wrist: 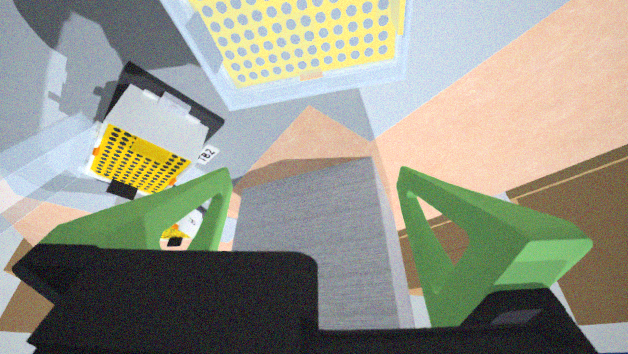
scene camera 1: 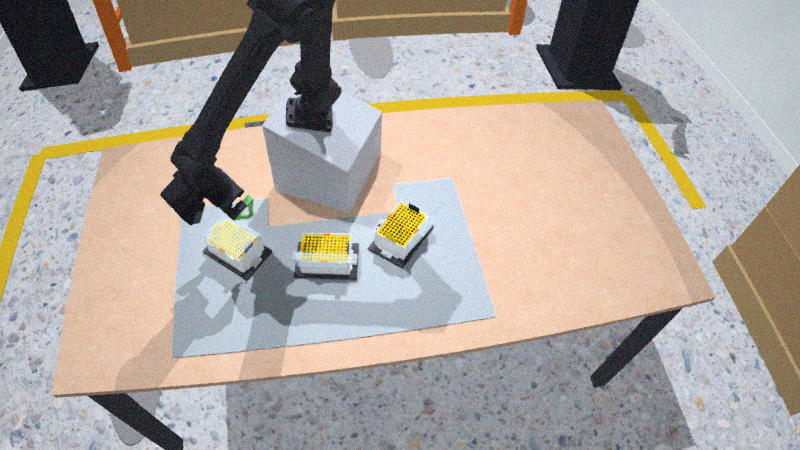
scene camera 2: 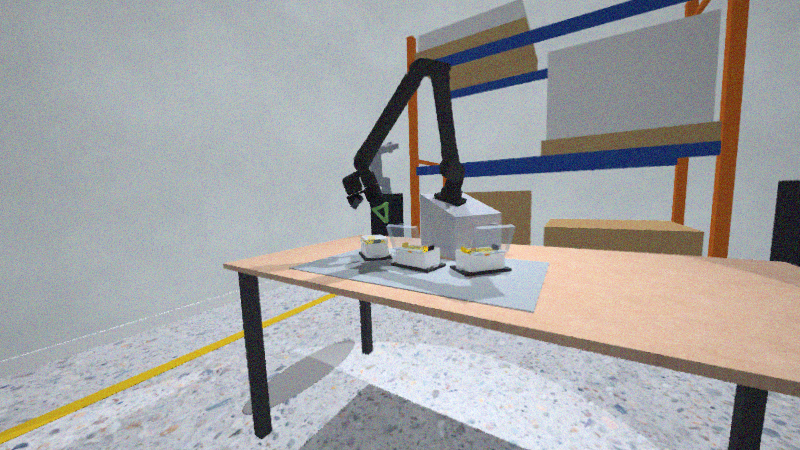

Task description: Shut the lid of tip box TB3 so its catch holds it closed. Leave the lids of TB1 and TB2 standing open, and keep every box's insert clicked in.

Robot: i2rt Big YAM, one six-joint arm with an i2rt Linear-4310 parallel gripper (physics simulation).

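Frame: origin at the arm's base, x ahead, y left, z up, level; millimetres.
Seen in the pictures: gripper, fingertip midpoint: [wrist: 314, 176] [scene camera 1: 239, 205] [scene camera 2: 386, 221]; arm's base, link origin: [scene camera 1: 308, 116] [scene camera 2: 449, 200].
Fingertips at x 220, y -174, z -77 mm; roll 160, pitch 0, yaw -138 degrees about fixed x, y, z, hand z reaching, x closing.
Offsets run from my fingertips to a thing's top centre. "pt": to the spot under its first point. Level surfaces: height alone.
The left tip box @[dy -25, dx +32, dz -58 mm] [scene camera 1: 233, 246] [scene camera 2: 373, 247] [wrist: 305, 37] has its clear lid lying down over the yellow insert; its label is not readable, and I cannot tell whether the catch is engaged. The middle box, labelled TB2 in the wrist view, [scene camera 1: 326, 265] [scene camera 2: 416, 258] [wrist: 155, 112] has its clear lid @[dy +195, dx +151, dz +18 mm] [scene camera 2: 402, 235] [wrist: 47, 142] standing open. The right box @[dy +386, dx +20, dz -70 mm] [scene camera 1: 400, 229] [scene camera 2: 480, 261] also has its lid @[pt dy +458, dx +75, dz -23 mm] [scene camera 2: 495, 237] standing open. The visible yellow inserts look seated. My gripper [scene camera 1: 245, 207] [scene camera 2: 381, 212] [wrist: 314, 176] is open and empty, above and behind the left box, apart from it.
The boxes stand on dark bases on a grey-blue mat @[dz -135 mm] [scene camera 1: 391, 324] [scene camera 2: 514, 296] on the wooden table @[dz -139 mm] [scene camera 1: 559, 223] [scene camera 2: 643, 302]. The arm's grey pedestal [scene camera 1: 318, 167] [scene camera 2: 461, 226] [wrist: 310, 220] stands behind the middle box. An orange and blue shelf rack [scene camera 2: 727, 128] is behind the table.
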